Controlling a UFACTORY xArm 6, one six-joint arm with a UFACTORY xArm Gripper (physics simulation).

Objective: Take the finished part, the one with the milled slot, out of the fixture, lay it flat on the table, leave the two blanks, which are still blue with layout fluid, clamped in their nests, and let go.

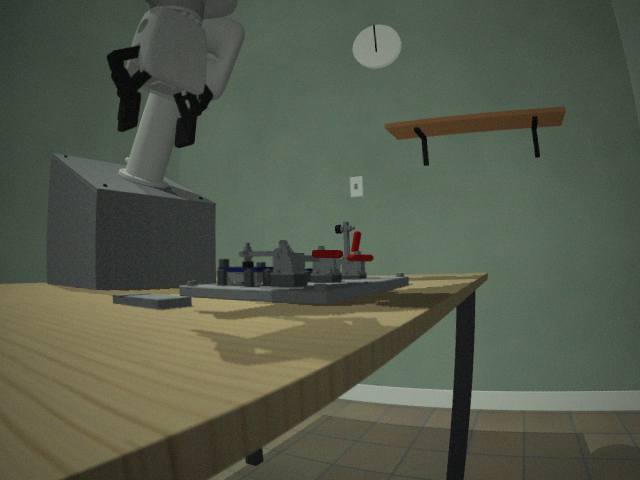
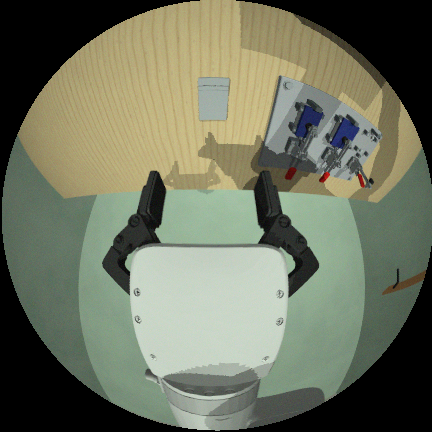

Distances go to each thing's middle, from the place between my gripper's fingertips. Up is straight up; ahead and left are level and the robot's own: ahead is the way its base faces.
Now: hand 10 mm past the finished part [image 1: 146, 300] and 190 mm above it. Round my hand: grey fixture plate [image 1: 348, 288] (30 mm ahead, 290 mm to the left, 180 mm below); then toggle clamp [image 1: 349, 271] (40 mm ahead, 400 mm to the left, 130 mm below).
